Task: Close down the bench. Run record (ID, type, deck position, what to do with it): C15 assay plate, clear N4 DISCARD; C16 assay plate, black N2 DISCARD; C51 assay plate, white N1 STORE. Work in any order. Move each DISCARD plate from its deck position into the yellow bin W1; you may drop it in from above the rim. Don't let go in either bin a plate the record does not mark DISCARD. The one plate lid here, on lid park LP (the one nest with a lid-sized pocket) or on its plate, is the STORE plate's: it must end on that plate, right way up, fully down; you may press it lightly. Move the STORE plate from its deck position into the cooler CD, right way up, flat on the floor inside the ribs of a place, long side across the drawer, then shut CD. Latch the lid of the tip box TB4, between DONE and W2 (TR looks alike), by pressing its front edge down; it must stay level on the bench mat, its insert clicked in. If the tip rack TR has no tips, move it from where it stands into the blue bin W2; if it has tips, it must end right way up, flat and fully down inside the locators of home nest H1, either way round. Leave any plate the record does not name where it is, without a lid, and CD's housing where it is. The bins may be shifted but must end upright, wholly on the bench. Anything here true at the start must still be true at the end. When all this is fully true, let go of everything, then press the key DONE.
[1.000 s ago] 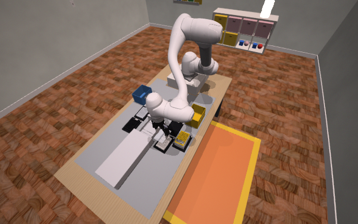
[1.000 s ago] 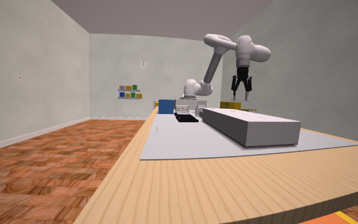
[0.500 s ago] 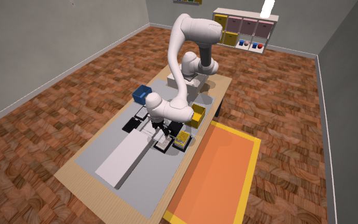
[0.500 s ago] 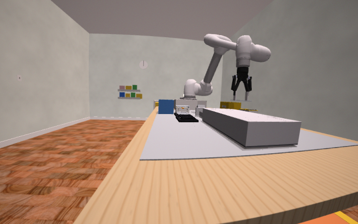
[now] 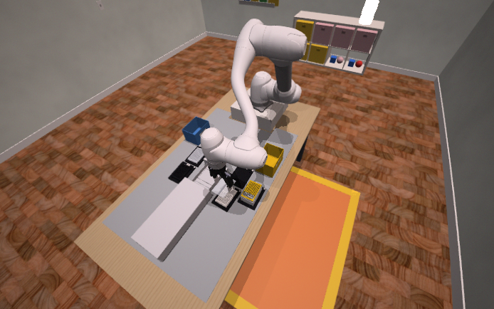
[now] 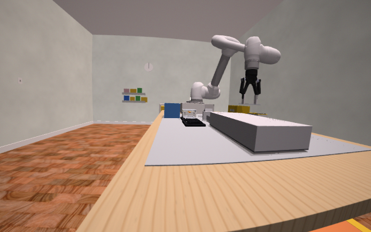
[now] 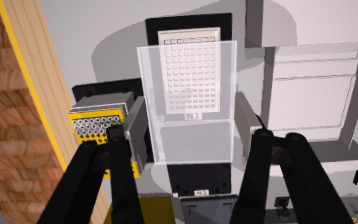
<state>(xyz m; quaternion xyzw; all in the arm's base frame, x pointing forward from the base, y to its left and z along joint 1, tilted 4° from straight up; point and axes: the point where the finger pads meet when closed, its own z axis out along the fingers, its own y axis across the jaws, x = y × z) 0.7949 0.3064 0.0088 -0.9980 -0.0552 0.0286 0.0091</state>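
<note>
Right now the white plate is 150 mm below my hand. From my hand the other things lie so: yellow tip rack 110 mm to the left, 110 mm below, 110 mm behind; then plate lid 20 mm below; then cooler drawer 190 mm to the right, 140 mm below.
</note>
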